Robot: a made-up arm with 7 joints. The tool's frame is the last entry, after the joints. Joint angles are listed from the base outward.
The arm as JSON. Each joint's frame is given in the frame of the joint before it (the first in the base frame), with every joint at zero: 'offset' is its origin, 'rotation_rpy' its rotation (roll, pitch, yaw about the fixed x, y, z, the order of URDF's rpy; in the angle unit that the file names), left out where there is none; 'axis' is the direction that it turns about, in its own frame. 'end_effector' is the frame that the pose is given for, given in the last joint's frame.
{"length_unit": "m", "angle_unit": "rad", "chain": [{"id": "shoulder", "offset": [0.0, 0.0, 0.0], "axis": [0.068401, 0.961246, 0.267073]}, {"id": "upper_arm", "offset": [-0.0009, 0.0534, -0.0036], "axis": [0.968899, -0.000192, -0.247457]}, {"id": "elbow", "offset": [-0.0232, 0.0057, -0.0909], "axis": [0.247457, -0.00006, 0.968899]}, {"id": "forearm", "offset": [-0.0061, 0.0, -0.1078], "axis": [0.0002, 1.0, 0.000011]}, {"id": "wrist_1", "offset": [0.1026, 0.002, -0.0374], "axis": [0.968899, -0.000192, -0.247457]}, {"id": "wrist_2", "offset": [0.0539, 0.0, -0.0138], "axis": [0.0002, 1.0, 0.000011]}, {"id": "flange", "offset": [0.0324, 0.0, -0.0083], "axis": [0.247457, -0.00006, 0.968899]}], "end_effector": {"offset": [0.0, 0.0, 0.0], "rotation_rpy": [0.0, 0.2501, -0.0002]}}
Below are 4 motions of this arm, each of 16 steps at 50 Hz.
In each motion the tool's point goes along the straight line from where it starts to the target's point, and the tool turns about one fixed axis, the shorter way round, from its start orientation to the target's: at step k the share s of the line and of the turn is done. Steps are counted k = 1, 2, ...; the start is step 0. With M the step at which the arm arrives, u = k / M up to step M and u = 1 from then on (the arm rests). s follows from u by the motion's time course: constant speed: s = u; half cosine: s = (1 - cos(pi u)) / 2; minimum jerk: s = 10 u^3 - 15 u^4 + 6 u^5.
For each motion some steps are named. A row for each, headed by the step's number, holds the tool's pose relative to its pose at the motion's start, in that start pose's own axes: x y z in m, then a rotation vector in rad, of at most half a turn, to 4 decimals.
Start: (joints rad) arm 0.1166 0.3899 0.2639 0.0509 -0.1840 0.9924 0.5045
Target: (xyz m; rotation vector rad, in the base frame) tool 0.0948 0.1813 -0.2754 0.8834 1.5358 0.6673
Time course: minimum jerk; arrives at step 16
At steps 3, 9, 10, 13, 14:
3: -0.0005 -0.0010 -0.0006 0.0221 0.0047 0.0079
9: -0.0064 -0.0127 -0.0074 0.2789 0.0598 0.1002
10: -0.0075 -0.0149 -0.0087 0.3281 0.0704 0.1179
13: -0.0099 -0.0196 -0.0114 0.4307 0.0923 0.1547
14: -0.0102 -0.0203 -0.0118 0.4455 0.0955 0.1601

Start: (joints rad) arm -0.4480 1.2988 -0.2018 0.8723 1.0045 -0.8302 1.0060
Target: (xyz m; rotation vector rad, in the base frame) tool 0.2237 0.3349 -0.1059 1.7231 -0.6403 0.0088
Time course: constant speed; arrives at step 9
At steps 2, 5, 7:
2: 0.0056 0.0001 0.0006 -0.0126 0.0131 0.0329
5: 0.0141 0.0001 0.0016 -0.0315 0.0326 0.0822
7: 0.0198 0.0002 0.0022 -0.0441 0.0457 0.1151

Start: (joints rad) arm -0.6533 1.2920 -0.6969 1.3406 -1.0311 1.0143 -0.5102
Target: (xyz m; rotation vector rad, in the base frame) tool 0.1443 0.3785 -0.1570 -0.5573 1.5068 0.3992
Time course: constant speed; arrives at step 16
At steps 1, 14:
1: 0.0018 -0.0015 -0.0005 0.0045 0.0072 -0.0206
14: 0.0250 -0.0209 -0.0075 0.0631 0.1012 -0.2882

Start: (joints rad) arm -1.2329 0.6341 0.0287 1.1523 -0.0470 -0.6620 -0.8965
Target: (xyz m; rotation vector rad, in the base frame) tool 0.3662 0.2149 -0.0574 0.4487 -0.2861 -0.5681
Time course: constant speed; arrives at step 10
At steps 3, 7, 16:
3: -0.0071 0.0041 -0.0021 -0.0546 0.0002 0.0519
7: -0.0165 0.0096 -0.0049 -0.1273 0.0004 0.1210
16: -0.0236 0.0137 -0.0070 -0.1819 0.0005 0.1728

